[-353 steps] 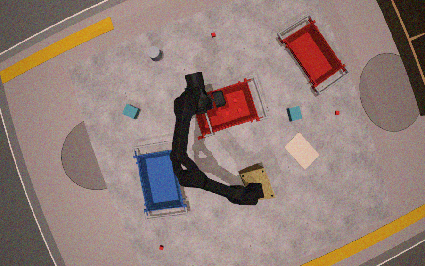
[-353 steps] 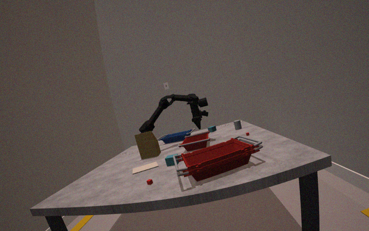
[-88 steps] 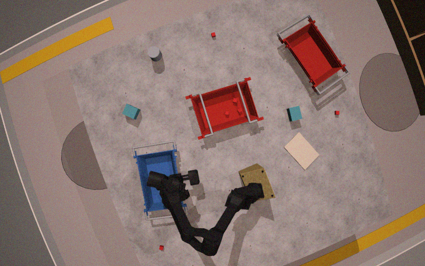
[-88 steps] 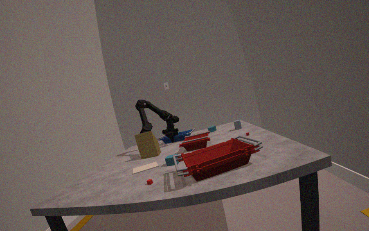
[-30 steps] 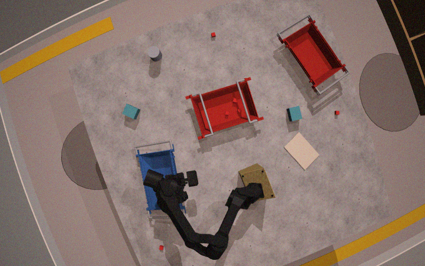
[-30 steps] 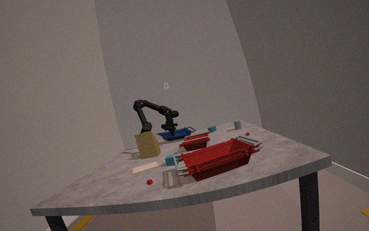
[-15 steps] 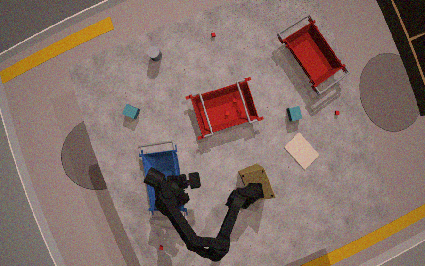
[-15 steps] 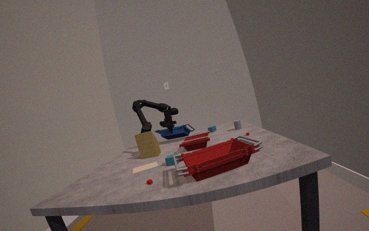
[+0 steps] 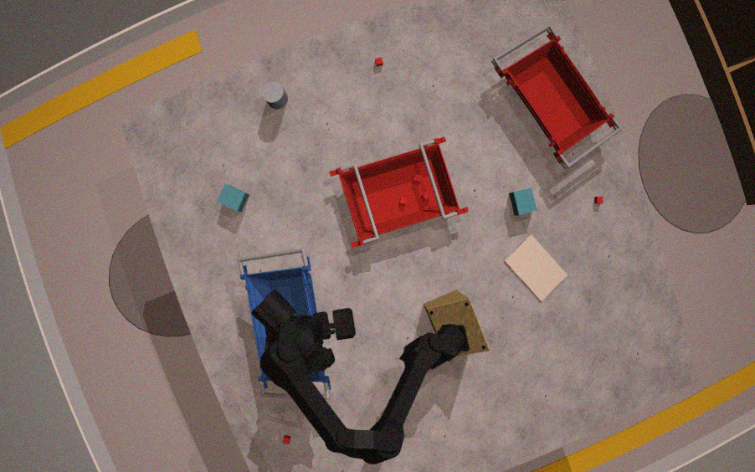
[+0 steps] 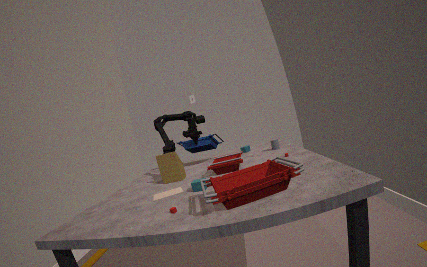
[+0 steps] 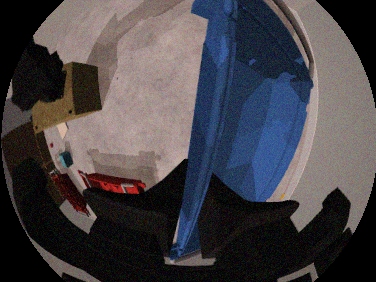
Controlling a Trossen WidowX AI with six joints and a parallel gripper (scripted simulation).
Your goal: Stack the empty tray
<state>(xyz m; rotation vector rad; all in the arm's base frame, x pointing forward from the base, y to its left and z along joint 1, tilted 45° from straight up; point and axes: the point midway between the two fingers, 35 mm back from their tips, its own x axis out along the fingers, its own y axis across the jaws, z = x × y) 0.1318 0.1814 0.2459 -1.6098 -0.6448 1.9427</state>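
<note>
My gripper tip is 1 cm short of the blue tray and 8 cm to the right of it. Also, from my gripper tip: beige sheet (3 cm behind, 57 cm to the right, 16 cm below); then grey cylinder (57 cm ahead, 2 cm to the right, 13 cm below).
</note>
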